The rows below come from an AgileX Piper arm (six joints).
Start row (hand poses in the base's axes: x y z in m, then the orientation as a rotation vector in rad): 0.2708, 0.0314, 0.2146, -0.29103, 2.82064, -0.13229
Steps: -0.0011, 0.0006, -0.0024, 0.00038, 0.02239, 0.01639; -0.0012, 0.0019, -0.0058, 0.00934, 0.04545, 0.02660; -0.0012, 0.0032, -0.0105, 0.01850, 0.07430, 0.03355; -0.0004, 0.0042, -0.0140, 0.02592, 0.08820, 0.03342; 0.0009, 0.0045, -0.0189, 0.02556, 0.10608, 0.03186; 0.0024, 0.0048, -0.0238, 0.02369, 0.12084, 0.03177; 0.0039, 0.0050, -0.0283, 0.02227, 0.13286, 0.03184; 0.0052, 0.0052, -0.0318, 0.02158, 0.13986, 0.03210; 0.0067, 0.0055, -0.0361, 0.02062, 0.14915, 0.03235; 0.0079, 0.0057, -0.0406, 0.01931, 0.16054, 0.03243; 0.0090, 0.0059, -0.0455, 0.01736, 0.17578, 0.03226; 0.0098, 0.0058, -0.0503, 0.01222, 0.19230, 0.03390; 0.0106, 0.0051, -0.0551, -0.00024, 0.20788, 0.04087; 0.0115, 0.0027, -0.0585, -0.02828, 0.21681, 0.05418; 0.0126, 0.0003, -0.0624, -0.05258, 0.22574, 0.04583; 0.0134, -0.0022, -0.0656, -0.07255, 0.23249, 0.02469; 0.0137, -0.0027, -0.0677, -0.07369, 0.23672, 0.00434; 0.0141, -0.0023, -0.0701, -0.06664, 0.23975, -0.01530
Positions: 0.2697, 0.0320, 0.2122, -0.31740, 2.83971, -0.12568; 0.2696, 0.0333, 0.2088, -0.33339, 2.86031, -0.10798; 0.2696, 0.0346, 0.2041, -0.34575, 2.88712, -0.08977; 0.2704, 0.0356, 0.2006, -0.34606, 2.90062, -0.07732; 0.2717, 0.0359, 0.1957, -0.34675, 2.91858, -0.07587; 0.2732, 0.0362, 0.1908, -0.34941, 2.93322, -0.07667; 0.2747, 0.0364, 0.1863, -0.35178, 2.94510, -0.07715; 0.2760, 0.0366, 0.1828, -0.35344, 2.95196, -0.07717; 0.2775, 0.0369, 0.1785, -0.35553, 2.96110, -0.07729; 0.2787, 0.0371, 0.1740, -0.35780, 2.97235, -0.07768; 0.2798, 0.0373, 0.1691, -0.36049, 2.98747, -0.07856; 0.2806, 0.0372, 0.1643, -0.36684, 3.00355, -0.08361; 0.2814, 0.0365, 0.1595, -0.38276, 3.01769, -0.09853; 0.2823, 0.0341, 0.1561, -0.41085, 3.02380, -0.13635; 0.2834, 0.0317, 0.1522, -0.40579, 3.03443, -0.17383; 0.2842, 0.0292, 0.1490, -0.38006, 3.04542, -0.20823; 0.2845, 0.0287, 0.1469, -0.35045, 3.05383, -0.21432; 0.2849, 0.0291, 0.1445, -0.31965, 3.06085, -0.20795
